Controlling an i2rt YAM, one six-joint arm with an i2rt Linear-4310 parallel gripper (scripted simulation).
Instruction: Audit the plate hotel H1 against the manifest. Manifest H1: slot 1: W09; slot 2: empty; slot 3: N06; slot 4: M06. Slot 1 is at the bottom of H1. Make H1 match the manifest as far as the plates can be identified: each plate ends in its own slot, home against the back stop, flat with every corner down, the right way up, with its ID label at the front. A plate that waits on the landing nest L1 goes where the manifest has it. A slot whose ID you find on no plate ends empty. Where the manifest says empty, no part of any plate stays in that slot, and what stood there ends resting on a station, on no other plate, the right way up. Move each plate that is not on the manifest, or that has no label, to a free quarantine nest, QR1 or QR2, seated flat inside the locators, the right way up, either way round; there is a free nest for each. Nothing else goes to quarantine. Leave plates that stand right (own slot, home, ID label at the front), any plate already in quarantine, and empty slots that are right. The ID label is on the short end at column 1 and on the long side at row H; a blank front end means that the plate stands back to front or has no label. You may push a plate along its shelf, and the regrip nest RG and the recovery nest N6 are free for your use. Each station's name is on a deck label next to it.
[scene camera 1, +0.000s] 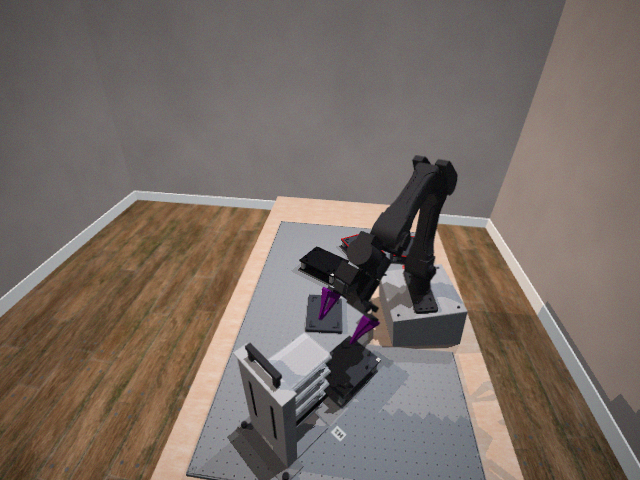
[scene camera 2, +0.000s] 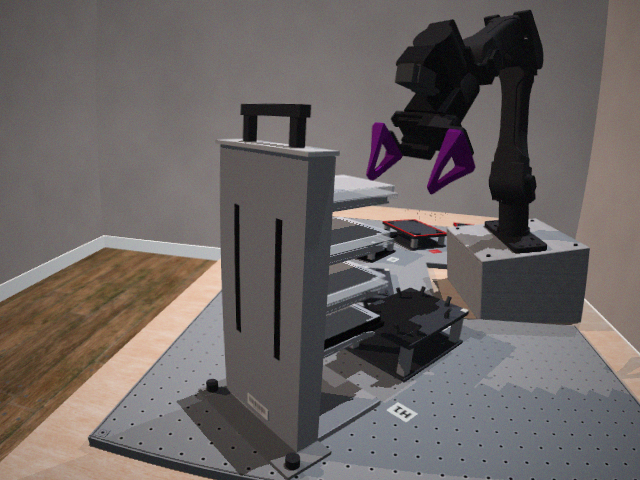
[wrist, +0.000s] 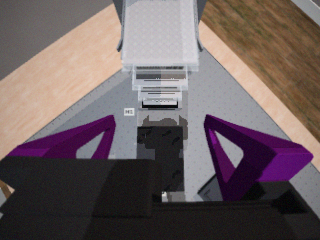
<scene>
My gripper shows in scene camera 1 (334, 331), in scene camera 2 and in the wrist view. One and the same spot on my gripper: (scene camera 2: 456, 144) is (wrist: 43, 137).
</scene>
